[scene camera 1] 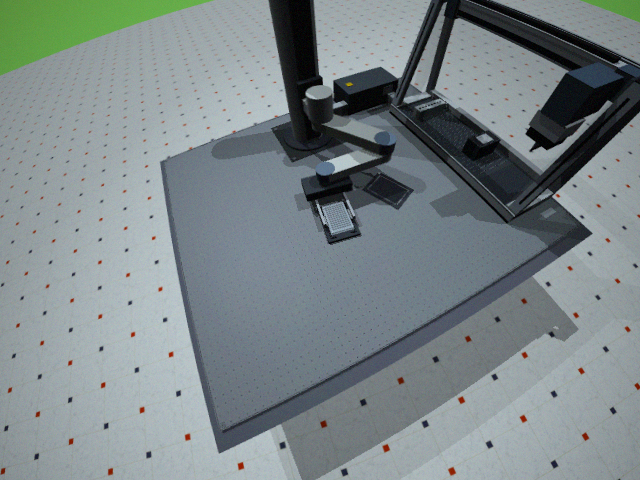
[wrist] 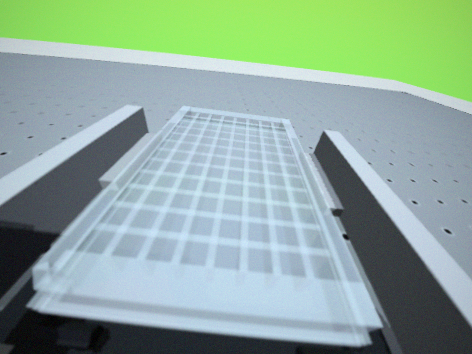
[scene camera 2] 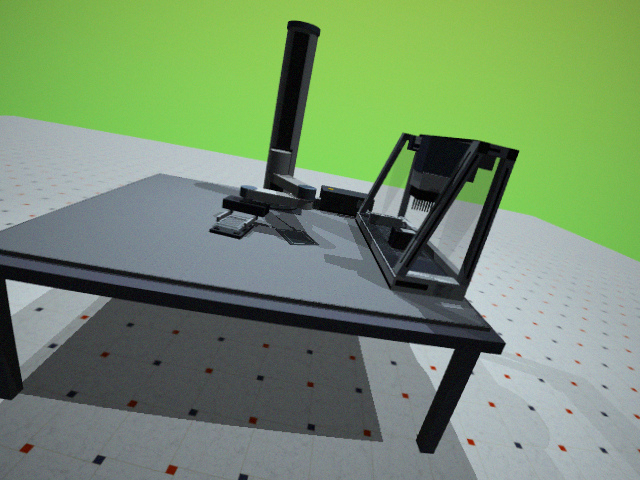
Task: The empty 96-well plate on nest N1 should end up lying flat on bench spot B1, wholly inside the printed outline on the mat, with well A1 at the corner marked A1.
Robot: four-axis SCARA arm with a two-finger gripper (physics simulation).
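Frame: origin at the arm's base, x ahead, y left, z up, level; metres.
Seen in the pictures: gripper, between the fingertips: [scene camera 1: 339, 221] [wrist: 232, 134] [scene camera 2: 231, 222]; arm's base, origin of its link: [scene camera 1: 308, 136] [scene camera 2: 274, 205].
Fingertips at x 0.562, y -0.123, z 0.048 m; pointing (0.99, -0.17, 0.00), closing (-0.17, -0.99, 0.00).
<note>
Offsets run from my fingertips to a thing's top centre. "pt": to the spot under its first point. Level surfaces: height alone.
The clear 96-well plate @(dx -0.024, dy +0.004, dz +0.000 m) [scene camera 1: 338, 215] [scene camera 2: 235, 223] [wrist: 215, 200] is level between the fingers of my gripper [scene camera 1: 340, 220] [scene camera 2: 235, 221] [wrist: 232, 134]. The gripper is shut on its two long sides; both pads touch the plate in the wrist view. The plate is a little above the dark nest N1 @(dx -0.023, dy +0.004, dz -0.018 m) [scene camera 1: 344, 239] [scene camera 2: 226, 235], whose front edge shows below it. Bench spot B1, a dark mat @(dz -0.034 m) [scene camera 1: 388, 190] [scene camera 2: 297, 236] with a thin printed outline, lies flat to the right of the nest. Its A1 mark and the plate's A1 mark are too small to read.
The arm's column [scene camera 1: 294, 67] [scene camera 2: 293, 98] stands behind the gripper. A dark box @(pt dx -0.604, dy +0.478, dz +0.079 m) [scene camera 1: 366, 88] [scene camera 2: 343, 198] with a yellow mark is at the back. A framed pipetting machine @(pt dx -0.061, dy +0.574, dz -0.007 m) [scene camera 1: 449, 160] [scene camera 2: 374, 250] stands on the right of the bench @(dz -0.035 m) [scene camera 1: 289, 320] [scene camera 2: 180, 258].
</note>
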